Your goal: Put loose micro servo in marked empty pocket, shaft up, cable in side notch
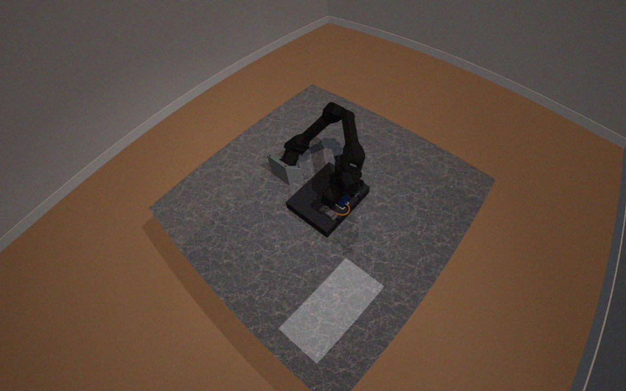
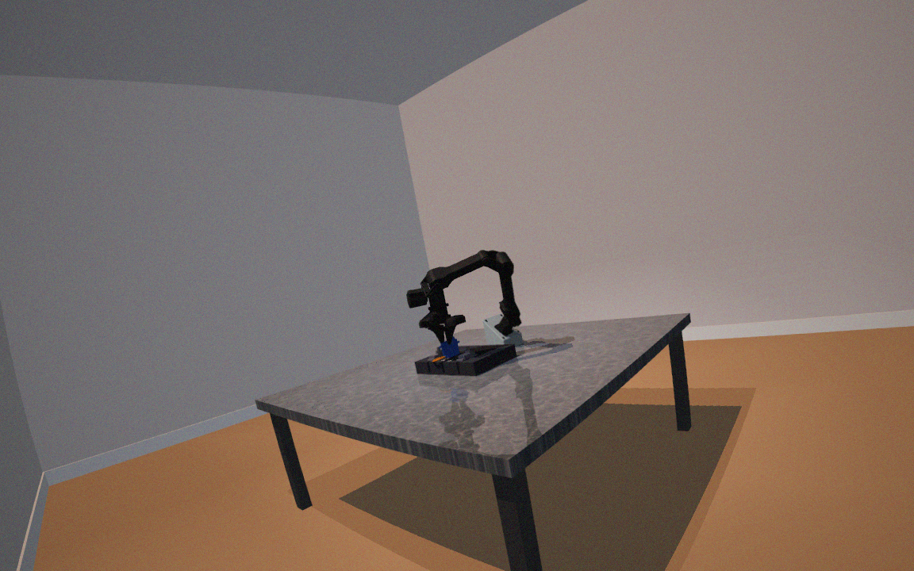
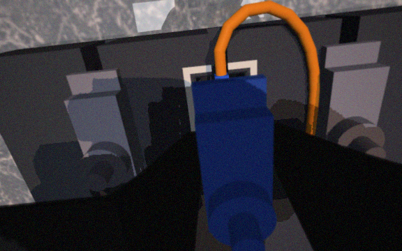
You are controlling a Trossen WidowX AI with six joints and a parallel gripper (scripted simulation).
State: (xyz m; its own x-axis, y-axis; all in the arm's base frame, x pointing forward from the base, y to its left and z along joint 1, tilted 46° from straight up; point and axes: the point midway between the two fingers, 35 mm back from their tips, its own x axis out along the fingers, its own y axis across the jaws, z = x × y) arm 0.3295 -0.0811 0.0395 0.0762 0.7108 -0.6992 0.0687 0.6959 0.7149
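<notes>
Right now the deck is 120 mm behind my gripper tip, 80 mm below it and 10 mm to the left of it.
</notes>
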